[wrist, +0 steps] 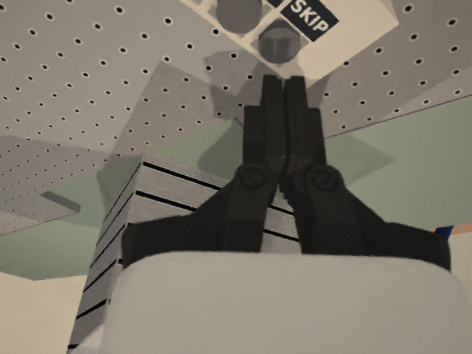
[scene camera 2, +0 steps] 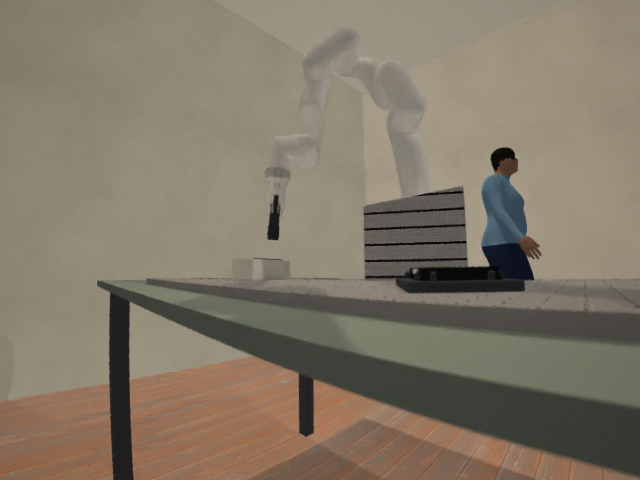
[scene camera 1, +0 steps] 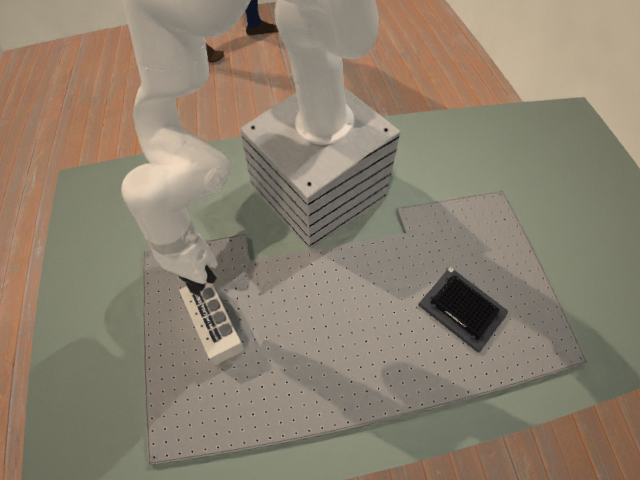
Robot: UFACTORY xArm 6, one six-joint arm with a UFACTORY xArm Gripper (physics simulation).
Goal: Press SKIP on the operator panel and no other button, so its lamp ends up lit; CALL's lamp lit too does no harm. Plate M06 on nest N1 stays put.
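Seen in the pictures: gripper, fingertip midpoint: [wrist: 278, 98] [scene camera 2: 272, 239] [scene camera 1: 198, 287]; arm's base at its link origin: [scene camera 2: 420, 204] [scene camera 1: 324, 122].
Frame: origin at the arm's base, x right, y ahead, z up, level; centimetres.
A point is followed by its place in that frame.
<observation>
The cream operator panel [scene camera 1: 225, 351] @(y 40.5, x 27.7, z -16.1 cm) [scene camera 2: 271, 270] @(y 32.2, x 26.8, z -18.5 cm) [wrist: 361, 31] @(y 26.3, x 34.3, z -15.7 cm) has a row of round grey buttons. In the wrist view the SKIP label [wrist: 310, 19] @(y 28.3, x 32.1, z -15.7 cm) sits beside the end button [wrist: 279, 44] @(y 27.9, x 30.1, z -15.4 cm). My gripper [scene camera 1: 199, 287] @(y 29.2, x 30.6, z -9.7 cm) [scene camera 2: 272, 239] @(y 29.2, x 30.6, z -9.7 cm) [wrist: 278, 98] @(y 29.2, x 30.6, z -9.7 cm) is shut and empty. Its tips are above the panel's SKIP end, with a gap below them in scene camera 2. The SKIP lamp [scene camera 1: 190, 301] @(y 28.9, x 33.8, z -15.5 cm) looks dark in scene camera 1; it does not show in the wrist view. Black plate M06 [scene camera 1: 465, 305] @(y 39.9, x -22.7, z -18.4 cm) [scene camera 2: 454, 273] @(y 45.3, x -26.0, z -19.0 cm) sits on the dark nest N1 [scene camera 1: 428, 305] @(y 37.7, x -15.2, z -19.8 cm) [scene camera 2: 465, 285] @(y 46.5, x -27.6, z -20.2 cm).
The panel and nest stand on a grey perforated board [scene camera 1: 330, 382] @(y 49.1, x 8.6, z -21.0 cm) on a green table [scene camera 1: 87, 217] @(y -3.0, x 62.5, z -22.3 cm). The striped robot pedestal [scene camera 1: 279, 198] @(y 8.3, x 12.0, z -13.4 cm) [scene camera 2: 413, 235] @(y 12.4, x -3.9, z -10.2 cm) [wrist: 107, 250] @(y 14.0, x -0.6, z -11.4 cm) stands behind the board. A person [scene camera 2: 504, 206] in a blue top stands behind the table.
</observation>
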